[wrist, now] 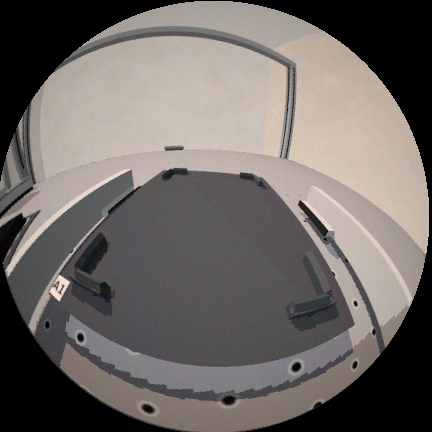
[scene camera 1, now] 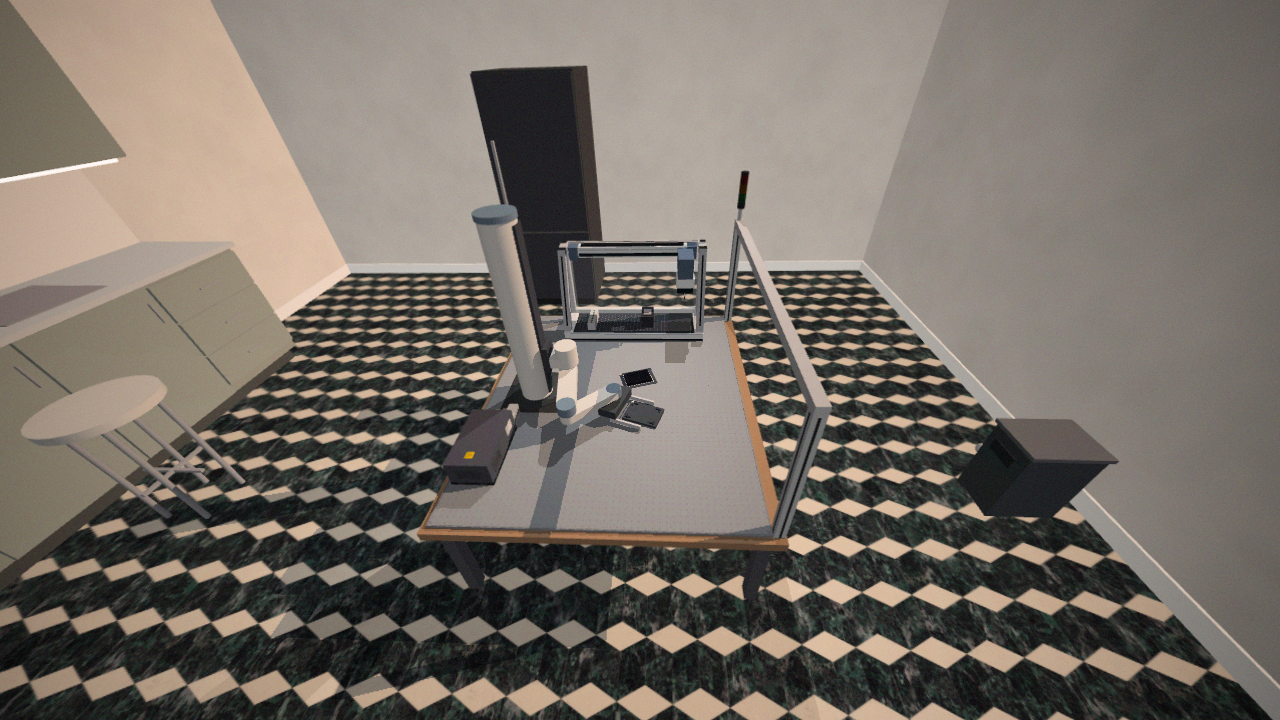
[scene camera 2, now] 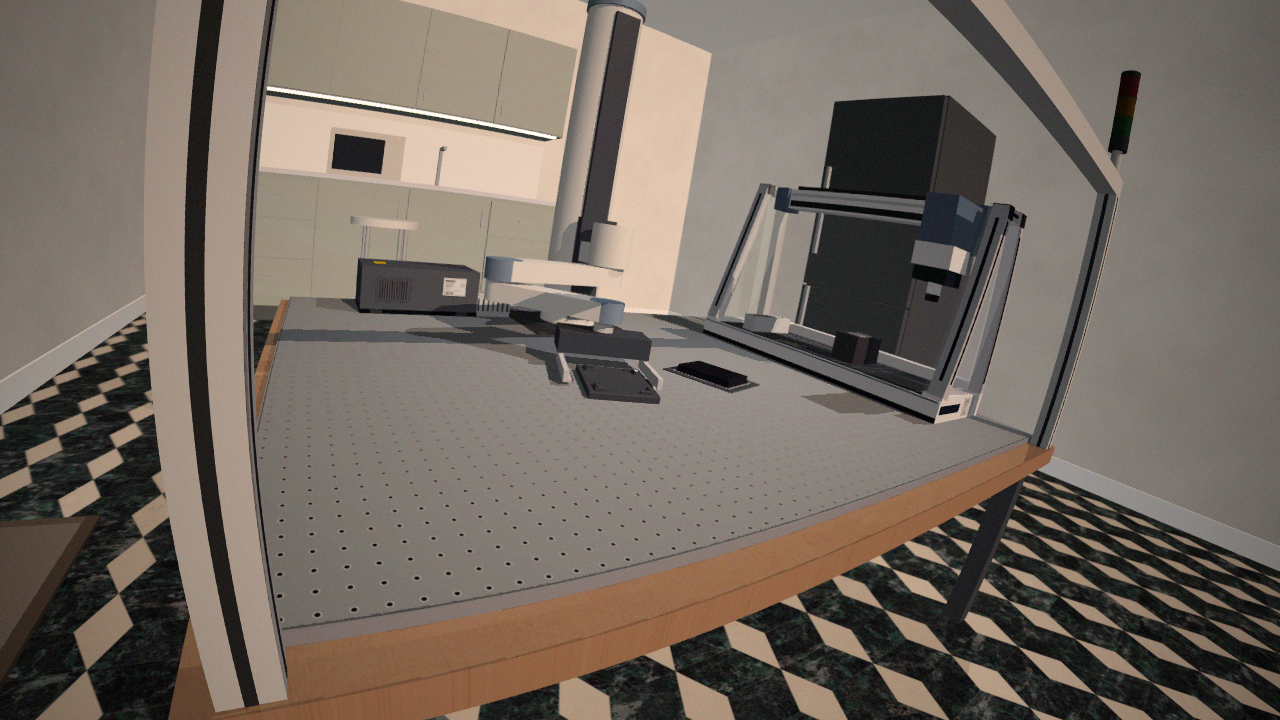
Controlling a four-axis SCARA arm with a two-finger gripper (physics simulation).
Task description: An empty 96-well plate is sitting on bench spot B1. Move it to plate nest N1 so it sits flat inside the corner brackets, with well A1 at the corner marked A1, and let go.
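Places are measured from the arm's base along level axes (x ahead, y left, z up), in millimetres.
Where they show: gripper, fingertip midpoint: [wrist: 222,182] [scene camera 1: 647,415] [scene camera 2: 613,380]; arm's base, origin of the base link: [scene camera 1: 538,393].
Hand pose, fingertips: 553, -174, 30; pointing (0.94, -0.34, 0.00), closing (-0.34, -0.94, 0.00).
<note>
Each offset is from my fingertips to the top centre of the thing, as dx, dy, dz. "*": to the spot under its first point.
The black 96-well plate {-59, +279, -1} [scene camera 1: 638,377] [scene camera 2: 711,373] lies flat on the thin mat of bench spot B1 {* +6, +332, -15} [scene camera 2: 750,385]; part of the plate [wrist: 9,235] shows at the left edge of the wrist view. The dark plate nest N1 {-21, +17, +1} [scene camera 1: 643,415] [scene camera 2: 617,385] [wrist: 200,280] holds no plate. It has corner brackets, and the A1 label {* -75, +92, -5} [wrist: 59,287] is by its near left corner in the wrist view. My gripper [scene camera 1: 642,414] [scene camera 2: 613,380] [wrist: 222,182] is open and empty, low over the bench, with one finger on either side of the nest. The plate is outside the fingers.
A gantry machine {* -103, +625, +3} [scene camera 1: 633,337] [scene camera 2: 823,365] stands at the back of the bench beyond the plate. A dark instrument box {* -649, -287, +98} [scene camera 1: 479,447] [scene camera 2: 418,288] stands near the arm's column [scene camera 1: 514,304] [scene camera 2: 586,134]. A metal frame [scene camera 1: 778,313] runs along the bench's right side in scene camera 1.
</note>
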